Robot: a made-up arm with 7 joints. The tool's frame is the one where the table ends. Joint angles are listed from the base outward.
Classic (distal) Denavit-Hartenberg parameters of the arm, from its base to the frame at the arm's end. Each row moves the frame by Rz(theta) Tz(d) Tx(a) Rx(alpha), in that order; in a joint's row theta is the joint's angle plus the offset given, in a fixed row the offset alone. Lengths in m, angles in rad.
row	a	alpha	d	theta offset
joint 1	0	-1.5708	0.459	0
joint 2	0	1.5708	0	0
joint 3	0.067	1.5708	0.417	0
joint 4	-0.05	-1.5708	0	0
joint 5	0	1.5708	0.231	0
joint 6	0.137	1.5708	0	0
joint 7	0	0	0	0
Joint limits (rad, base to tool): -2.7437..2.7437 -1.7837..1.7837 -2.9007..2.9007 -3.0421..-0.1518 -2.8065..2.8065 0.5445..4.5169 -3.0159..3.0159
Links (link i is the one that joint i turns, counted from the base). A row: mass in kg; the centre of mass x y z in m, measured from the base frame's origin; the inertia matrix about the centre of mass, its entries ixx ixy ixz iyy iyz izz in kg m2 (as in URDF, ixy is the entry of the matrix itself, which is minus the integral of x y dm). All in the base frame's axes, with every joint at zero. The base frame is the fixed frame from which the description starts. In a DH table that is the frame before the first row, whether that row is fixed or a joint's. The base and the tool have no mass.
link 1: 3.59; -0.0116 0.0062 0.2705; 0.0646 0 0 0.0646 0 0.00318
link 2: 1.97; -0.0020 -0.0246 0.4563; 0.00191 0 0 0.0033 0 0.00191
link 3: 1.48; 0.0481 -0.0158 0.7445; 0.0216 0 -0.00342 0.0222 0 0.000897
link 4: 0.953; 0.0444 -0.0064 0.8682; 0.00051 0 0 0.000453 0 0.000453
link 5: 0.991; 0.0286 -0.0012 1.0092; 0.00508 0 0 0.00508 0 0.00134
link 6: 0.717; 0.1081 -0.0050 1.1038; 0.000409 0 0 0.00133 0 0.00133
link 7: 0.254; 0.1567 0.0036 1.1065; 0.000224 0 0 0.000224 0 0.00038
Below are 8 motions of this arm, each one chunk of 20 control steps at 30 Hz.
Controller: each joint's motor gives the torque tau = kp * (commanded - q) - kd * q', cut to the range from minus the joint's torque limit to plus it. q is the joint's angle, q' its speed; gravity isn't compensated. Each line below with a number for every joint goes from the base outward.
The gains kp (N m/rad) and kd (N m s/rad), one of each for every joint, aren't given. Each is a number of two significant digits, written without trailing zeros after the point. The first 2 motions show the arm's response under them.
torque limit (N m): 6.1 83 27 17 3.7 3.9 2.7
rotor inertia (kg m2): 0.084 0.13 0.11 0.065 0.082 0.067 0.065
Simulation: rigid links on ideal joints. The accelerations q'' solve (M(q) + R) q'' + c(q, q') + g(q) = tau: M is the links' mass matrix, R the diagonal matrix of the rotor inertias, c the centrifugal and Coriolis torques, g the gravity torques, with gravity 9.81 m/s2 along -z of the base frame. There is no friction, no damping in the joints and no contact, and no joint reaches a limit. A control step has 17 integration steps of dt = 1/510 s. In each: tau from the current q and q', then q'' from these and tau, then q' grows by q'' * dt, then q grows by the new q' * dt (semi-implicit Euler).
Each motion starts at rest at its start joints. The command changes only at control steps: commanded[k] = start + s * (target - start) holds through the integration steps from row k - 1 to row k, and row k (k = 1, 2, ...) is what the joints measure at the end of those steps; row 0 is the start. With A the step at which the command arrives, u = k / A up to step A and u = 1 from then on. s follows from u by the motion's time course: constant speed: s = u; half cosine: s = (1 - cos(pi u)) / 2; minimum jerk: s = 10 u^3 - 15 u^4 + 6 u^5; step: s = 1 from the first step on.
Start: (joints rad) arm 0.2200 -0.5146 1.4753 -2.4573 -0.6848 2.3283 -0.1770
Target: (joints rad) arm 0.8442 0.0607 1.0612 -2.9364 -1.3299 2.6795 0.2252
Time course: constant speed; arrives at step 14
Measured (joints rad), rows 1 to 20:
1: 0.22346 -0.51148 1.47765 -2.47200 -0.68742 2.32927 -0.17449
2: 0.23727 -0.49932 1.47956 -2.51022 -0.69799 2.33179 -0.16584
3: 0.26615 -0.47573 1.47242 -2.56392 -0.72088 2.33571 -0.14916
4: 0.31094 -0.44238 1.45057 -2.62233 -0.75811 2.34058 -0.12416
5: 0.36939 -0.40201 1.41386 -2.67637 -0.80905 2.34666 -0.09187
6: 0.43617 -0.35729 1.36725 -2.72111 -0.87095 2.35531 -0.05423
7: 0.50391 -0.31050 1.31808 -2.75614 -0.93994 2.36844 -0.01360
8: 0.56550 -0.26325 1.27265 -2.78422 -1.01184 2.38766 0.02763
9: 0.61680 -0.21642 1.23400 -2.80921 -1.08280 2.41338 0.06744
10: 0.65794 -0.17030 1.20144 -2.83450 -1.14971 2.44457 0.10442
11: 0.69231 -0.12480 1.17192 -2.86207 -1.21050 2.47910 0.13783
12: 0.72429 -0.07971 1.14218 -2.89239 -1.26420 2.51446 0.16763
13: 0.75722 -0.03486 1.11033 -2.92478 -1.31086 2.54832 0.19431
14: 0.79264 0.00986 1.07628 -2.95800 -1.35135 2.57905 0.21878
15: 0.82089 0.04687 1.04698 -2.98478 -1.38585 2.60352 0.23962
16: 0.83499 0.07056 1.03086 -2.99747 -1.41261 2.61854 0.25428
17: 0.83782 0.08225 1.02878 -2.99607 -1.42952 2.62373 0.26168
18: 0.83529 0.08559 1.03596 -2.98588 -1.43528 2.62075 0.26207
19: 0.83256 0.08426 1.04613 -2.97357 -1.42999 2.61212 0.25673
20: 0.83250 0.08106 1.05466 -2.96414 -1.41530 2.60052 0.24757
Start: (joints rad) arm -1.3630 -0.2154 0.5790 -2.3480 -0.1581 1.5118 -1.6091
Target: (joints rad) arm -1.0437 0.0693 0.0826 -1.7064 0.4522 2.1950 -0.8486
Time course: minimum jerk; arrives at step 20
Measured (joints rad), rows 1 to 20:
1: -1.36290 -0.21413 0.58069 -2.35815 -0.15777 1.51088 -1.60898
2: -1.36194 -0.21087 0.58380 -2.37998 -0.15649 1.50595 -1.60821
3: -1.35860 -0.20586 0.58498 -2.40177 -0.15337 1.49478 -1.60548
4: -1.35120 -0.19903 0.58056 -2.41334 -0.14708 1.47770 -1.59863
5: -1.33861 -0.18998 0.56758 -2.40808 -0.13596 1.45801 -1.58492
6: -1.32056 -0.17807 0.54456 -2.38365 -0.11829 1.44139 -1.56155
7: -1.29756 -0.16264 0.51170 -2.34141 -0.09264 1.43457 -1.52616
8: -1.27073 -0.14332 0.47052 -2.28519 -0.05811 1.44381 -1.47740
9: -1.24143 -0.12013 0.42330 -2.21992 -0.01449 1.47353 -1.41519
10: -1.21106 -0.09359 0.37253 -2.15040 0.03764 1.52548 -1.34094
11: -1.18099 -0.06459 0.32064 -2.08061 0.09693 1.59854 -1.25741
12: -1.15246 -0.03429 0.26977 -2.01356 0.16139 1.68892 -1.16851
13: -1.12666 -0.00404 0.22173 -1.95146 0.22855 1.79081 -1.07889
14: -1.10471 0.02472 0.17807 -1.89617 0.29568 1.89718 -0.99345
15: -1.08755 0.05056 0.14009 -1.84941 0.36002 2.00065 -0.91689
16: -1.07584 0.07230 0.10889 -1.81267 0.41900 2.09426 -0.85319
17: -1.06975 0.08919 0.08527 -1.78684 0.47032 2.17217 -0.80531
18: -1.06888 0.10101 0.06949 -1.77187 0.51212 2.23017 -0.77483
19: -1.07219 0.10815 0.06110 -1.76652 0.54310 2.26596 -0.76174
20: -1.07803 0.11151 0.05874 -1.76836 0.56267 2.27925 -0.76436
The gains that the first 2 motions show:
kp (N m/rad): 30 210 65 57 9.3 8.2 10
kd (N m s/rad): 1.6 13 2.1 2 0.48 0.38 0.4
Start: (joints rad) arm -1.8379 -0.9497 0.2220 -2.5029 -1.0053 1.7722 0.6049
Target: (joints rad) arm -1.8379 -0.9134 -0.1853 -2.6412 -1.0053 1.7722 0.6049
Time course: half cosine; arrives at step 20
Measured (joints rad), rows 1 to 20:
1: -1.83808 -0.95488 0.22298 -2.51485 -1.00519 1.77141 0.60491
2: -1.83828 -0.96509 0.22495 -2.54125 -1.00515 1.76848 0.60488
3: -1.83858 -0.97514 0.22525 -2.57126 -1.00556 1.76306 0.60472
4: -1.83939 -0.98226 0.22054 -2.59722 -1.00661 1.75561 0.60442
5: -1.84105 -0.98567 0.20801 -2.61533 -1.00818 1.74706 0.60401
6: -1.84357 -0.98574 0.18642 -2.62533 -1.00995 1.73855 0.60355
7: -1.84656 -0.98335 0.15639 -2.62930 -1.01147 1.73101 0.60316
8: -1.84936 -0.97947 0.11993 -2.63045 -1.01234 1.72496 0.60292
9: -1.85125 -0.97499 0.07969 -2.63198 -1.01232 1.72042 0.60288
10: -1.85170 -0.97053 0.03823 -2.63615 -1.01136 1.71695 0.60305
11: -1.85050 -0.96647 -0.00240 -2.64398 -1.00957 1.71392 0.60337
12: -1.84775 -0.96294 -0.04083 -2.65522 -1.00721 1.71065 0.60379
13: -1.84385 -0.95989 -0.07626 -2.66870 -1.00459 1.70664 0.60421
14: -1.83931 -0.95723 -0.10831 -2.68287 -1.00202 1.70163 0.60457
15: -1.83470 -0.95486 -0.13681 -2.69619 -0.99976 1.69564 0.60480
16: -1.83049 -0.95275 -0.16158 -2.70750 -0.99795 1.68897 0.60489
17: -1.82704 -0.95090 -0.18236 -2.71616 -0.99668 1.68205 0.60484
18: -1.82452 -0.94938 -0.19880 -2.72200 -0.99592 1.67542 0.60469
19: -1.82301 -0.94824 -0.21044 -2.72522 -0.99559 1.66958 0.60448
20: -1.82244 -0.94752 -0.21686 -2.72619 -0.99561 1.66495 0.60427

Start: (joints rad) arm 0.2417 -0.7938 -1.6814 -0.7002 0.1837 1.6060 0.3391
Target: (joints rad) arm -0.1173 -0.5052 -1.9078 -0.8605 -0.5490 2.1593 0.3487
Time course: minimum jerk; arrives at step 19
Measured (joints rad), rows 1 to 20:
1: 0.24240 -0.79975 -1.68310 -0.70282 0.18349 1.60460 0.33904
2: 0.24373 -0.81260 -1.69209 -0.71027 0.18252 1.60083 0.33892
3: 0.24471 -0.82725 -1.71012 -0.72183 0.17961 1.59561 0.33885
4: 0.24429 -0.83990 -1.73504 -0.73681 0.17281 1.59050 0.33896
5: 0.24149 -0.84777 -1.76316 -0.75479 0.15969 1.58754 0.33932
6: 0.23544 -0.84889 -1.79107 -0.77526 0.13775 1.58886 0.33996
7: 0.22546 -0.84213 -1.81657 -0.79737 0.10494 1.59642 0.34087
8: 0.21111 -0.82722 -1.83873 -0.81986 0.06002 1.61181 0.34200
9: 0.19203 -0.80478 -1.85753 -0.84128 0.00287 1.63618 0.34325
10: 0.16795 -0.77619 -1.87343 -0.86031 -0.06550 1.67021 0.34454
11: 0.13866 -0.74337 -1.88703 -0.87594 -0.14295 1.71406 0.34577
12: 0.10408 -0.70854 -1.89888 -0.88754 -0.22648 1.76731 0.34685
13: 0.06445 -0.67393 -1.90932 -0.89487 -0.31239 1.82883 0.34774
14: 0.02049 -0.64156 -1.91850 -0.89799 -0.39658 1.89662 0.34841
15: -0.02643 -0.61310 -1.92631 -0.89728 -0.47480 1.96784 0.34886
16: -0.07428 -0.58974 -1.93254 -0.89346 -0.54300 2.03882 0.34910
17: -0.12048 -0.57212 -1.93698 -0.88755 -0.59768 2.10541 0.34916
18: -0.16226 -0.56032 -1.93965 -0.88082 -0.63631 2.16346 0.34906
19: -0.19719 -0.55380 -1.94100 -0.87465 -0.65770 2.20937 0.34884
20: -0.22365 -0.55145 -1.94198 -0.87037 -0.66239 2.24070 0.34855

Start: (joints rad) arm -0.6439 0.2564 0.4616 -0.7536 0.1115 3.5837 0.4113
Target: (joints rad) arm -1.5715 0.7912 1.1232 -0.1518 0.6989 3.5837 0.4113
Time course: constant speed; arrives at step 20
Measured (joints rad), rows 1 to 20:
1: -0.64686 0.26418 0.47189 -0.74393 0.11201 3.58985 0.41122
2: -0.65723 0.28362 0.49961 -0.72197 0.11517 3.60563 0.41105
3: -0.67634 0.31121 0.53976 -0.69405 0.12349 3.62765 0.41083
4: -0.70334 0.34337 0.58334 -0.66598 0.13915 3.65240 0.41065
5: -0.73698 0.37761 0.62336 -0.64004 0.16347 3.67654 0.41057
6: -0.77626 0.41259 0.65730 -0.61566 0.19671 3.69722 0.41061
7: -0.82044 0.44760 0.68637 -0.59124 0.23804 3.71236 0.41073
8: -0.86882 0.48221 0.71342 -0.56544 0.28585 3.72075 0.41092
9: -0.92064 0.51604 0.74097 -0.53765 0.33807 3.72206 0.41114
10: -0.97505 0.54879 0.77033 -0.50791 0.39245 3.71674 0.41136
11: -1.03113 0.58027 0.80159 -0.47660 0.44682 3.70583 0.41158
12: -1.08803 0.61048 0.83412 -0.44422 0.49924 3.69085 0.41179
13: -1.14505 0.63957 0.86718 -0.41121 0.54814 3.67351 0.41199
14: -1.20160 0.66780 0.90027 -0.37793 0.59241 3.65562 0.41218
15: -1.25727 0.69546 0.93320 -0.34465 0.63144 3.63879 0.41233
16: -1.31177 0.72281 0.96598 -0.31154 0.66518 3.62434 0.41245
17: -1.36489 0.75003 0.99874 -0.27865 0.69404 3.61315 0.41253
18: -1.41655 0.77724 1.03158 -0.24600 0.71882 3.60565 0.41256
19: -1.46674 0.80450 1.06456 -0.21353 0.74058 3.60181 0.41255
20: -1.51553 0.83182 1.09767 -0.18120 0.76050 3.60117 0.41251

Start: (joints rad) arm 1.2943 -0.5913 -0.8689 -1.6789 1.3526 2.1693 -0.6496
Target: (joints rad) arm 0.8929 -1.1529 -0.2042 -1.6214 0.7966 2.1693 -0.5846
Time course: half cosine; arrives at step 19
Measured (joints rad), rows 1 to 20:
1: 1.29532 -0.59592 -0.87074 -1.68958 1.35305 2.16979 -0.64963
2: 1.29749 -0.60650 -0.87556 -1.71209 1.35488 2.17166 -0.64954
3: 1.30017 -0.62174 -0.87906 -1.73604 1.35791 2.17577 -0.64905
4: 1.30234 -0.64199 -0.87532 -1.75440 1.36080 2.18271 -0.64783
5: 1.30253 -0.66769 -0.85941 -1.76386 1.36120 2.19234 -0.64565
6: 1.29924 -0.69876 -0.82897 -1.76414 1.35627 2.20364 -0.64239
7: 1.29129 -0.73454 -0.78450 -1.75698 1.34325 2.21489 -0.63805
8: 1.27789 -0.77413 -0.72878 -1.74498 1.32001 2.22408 -0.63273
9: 1.25852 -0.81670 -0.66588 -1.73069 1.28545 2.22947 -0.62666
10: 1.23286 -0.86158 -0.60023 -1.71589 1.23966 2.23009 -0.62011
11: 1.20087 -0.90827 -0.53582 -1.70139 1.18391 2.22599 -0.61337
12: 1.16294 -0.95619 -0.47572 -1.68711 1.12046 2.21832 -0.60676
13: 1.11993 -1.00462 -0.42177 -1.67249 1.05228 2.20912 -0.60054
14: 1.07314 -1.05249 -0.37464 -1.65702 0.98276 2.20090 -0.59496
15: 1.02415 -1.09848 -0.33410 -1.64062 0.91536 2.19608 -0.59020
16: 0.97453 -1.14101 -0.29954 -1.62374 0.85333 2.19656 -0.58636
17: 0.92569 -1.17846 -0.27046 -1.60730 0.79946 2.20328 -0.58353
18: 0.87875 -1.20930 -0.24683 -1.59246 0.75589 2.21612 -0.58173
19: 0.83458 -1.23220 -0.22925 -1.58035 0.72405 2.23391 -0.58095
20: 0.79414 -1.24666 -0.21802 -1.57218 0.70451 2.25465 -0.58111

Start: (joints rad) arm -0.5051 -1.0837 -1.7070 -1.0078 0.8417 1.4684 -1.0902
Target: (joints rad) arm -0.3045 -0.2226 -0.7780 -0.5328 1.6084 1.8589 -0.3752
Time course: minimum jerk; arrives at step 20
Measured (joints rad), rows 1 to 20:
1: -0.50468 -1.09102 -1.70930 -1.01073 0.84135 1.46736 -1.09019
2: -0.50341 -1.10607 -1.72048 -1.01763 0.84037 1.46630 -1.08973
3: -0.50123 -1.12207 -1.73993 -1.02506 0.83919 1.46874 -1.08752
4: -0.49834 -1.13405 -1.76031 -1.02948 0.83900 1.47843 -1.08146
5: -0.49519 -1.13792 -1.77168 -1.02789 0.84194 1.49853 -1.06888
6: -0.49218 -1.12998 -1.76500 -1.01757 0.85111 1.53091 -1.04708
7: -0.48925 -1.10712 -1.73409 -0.99564 0.87028 1.57608 -1.01384
8: -0.48573 -1.06718 -1.67618 -0.95923 0.90323 1.63328 -0.96784
9: -0.48071 -1.00922 -1.59156 -0.90661 0.95278 1.70060 -0.90904
10: -0.47363 -0.93365 -1.48300 -0.83886 1.01963 1.77436 -0.83881
11: -0.46496 -0.84236 -1.35585 -0.76126 1.10163 1.84829 -0.75986
12: -0.45640 -0.73908 -1.21861 -0.68325 1.19399 1.91355 -0.67599
13: -0.44964 -0.62976 -1.08270 -0.61603 1.29067 1.96057 -0.59170
14: -0.44354 -0.52194 -0.96015 -0.56838 1.38615 1.98203 -0.51159
15: -0.43127 -0.42303 -0.86054 -0.54402 1.47618 1.97549 -0.44002
16: -0.40190 -0.33868 -0.78989 -0.54264 1.55767 1.94468 -0.38059
17: -0.35006 -0.27159 -0.75020 -0.56135 1.62817 1.89908 -0.33588
18: -0.28466 -0.22125 -0.73706 -0.59294 1.68543 1.85009 -0.30722
19: -0.22316 -0.18539 -0.73941 -0.62595 1.72717 1.80652 -0.29455
20: -0.17914 -0.16201 -0.74536 -0.64949 1.75165 1.77320 -0.29634

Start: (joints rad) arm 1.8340 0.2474 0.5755 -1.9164 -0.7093 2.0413 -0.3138
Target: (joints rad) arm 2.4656 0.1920 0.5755 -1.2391 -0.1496 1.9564 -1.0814
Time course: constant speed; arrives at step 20
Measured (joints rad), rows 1 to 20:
1: 1.83758 0.25201 0.57351 -1.91932 -0.70784 2.03799 -0.31699
2: 1.84810 0.26235 0.56732 -1.92216 -0.70283 2.02587 -0.32815
3: 1.86515 0.27463 0.55769 -1.91697 -0.69276 2.00246 -0.34997
4: 1.88686 0.28586 0.54712 -1.90031 -0.67654 1.96862 -0.38302
5: 1.91124 0.29414 0.53821 -1.87263 -0.65357 1.92791 -0.42598
6: 1.93702 0.29866 0.53253 -1.83680 -0.62401 1.88551 -0.47630
7: 1.96381 0.29945 0.53045 -1.79649 -0.58876 1.84684 -0.53076
8: 1.99192 0.29711 0.53136 -1.75494 -0.54931 1.81645 -0.58612
9: 2.02205 0.29260 0.53429 -1.71436 -0.50751 1.79716 -0.63962
10: 2.05490 0.28695 0.53828 -1.67574 -0.46524 1.78982 -0.68929
11: 2.09089 0.28106 0.54266 -1.63913 -0.42418 1.79347 -0.73413
12: 2.13002 0.27554 0.54708 -1.60405 -0.38561 1.80581 -0.77407
13: 2.17189 0.27069 0.55144 -1.56991 -0.35033 1.82371 -0.80978
14: 2.21575 0.26651 0.55571 -1.53620 -0.31867 1.84383 -0.84247
15: 2.26070 0.26280 0.55989 -1.50260 -0.29049 1.86307 -0.87358
16: 2.30578 0.25932 0.56390 -1.46897 -0.26533 1.87891 -0.90452
17: 2.35013 0.25585 0.56762 -1.43525 -0.24242 1.88965 -0.93647
18: 2.39303 0.25224 0.57091 -1.40142 -0.22091 1.89444 -0.97024
19: 2.43390 0.24846 0.57360 -1.36747 -0.19987 1.89327 -1.00620
20: 2.47236 0.24456 0.57558 -1.33337 -0.17846 1.88682 -1.04432

